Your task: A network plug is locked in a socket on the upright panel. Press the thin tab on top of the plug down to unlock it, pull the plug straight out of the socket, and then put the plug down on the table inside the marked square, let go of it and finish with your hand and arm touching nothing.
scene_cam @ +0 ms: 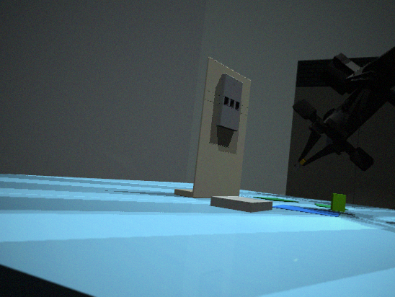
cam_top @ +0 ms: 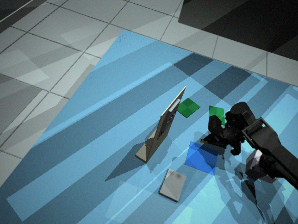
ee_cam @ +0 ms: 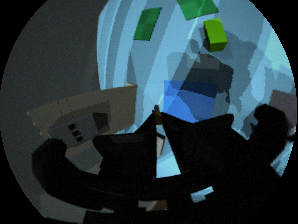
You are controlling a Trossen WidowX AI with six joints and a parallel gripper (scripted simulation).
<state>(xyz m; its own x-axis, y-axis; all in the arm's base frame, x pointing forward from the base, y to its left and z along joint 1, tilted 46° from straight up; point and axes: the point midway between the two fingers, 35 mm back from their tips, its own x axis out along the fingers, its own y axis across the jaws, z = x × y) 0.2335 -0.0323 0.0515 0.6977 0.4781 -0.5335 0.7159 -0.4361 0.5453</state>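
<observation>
The blue marked square lies 9 cm below my gripper tip, 2 cm behind it and 1 cm to the left of it. From my gripper tip the other things lie so: grey plug (right at my gripper tip); flat grey slab (17 cm to the left, 9 cm below, 7 cm ahead); upright panel (17 cm ahead, 4 cm above, 3 cm to the left).
</observation>
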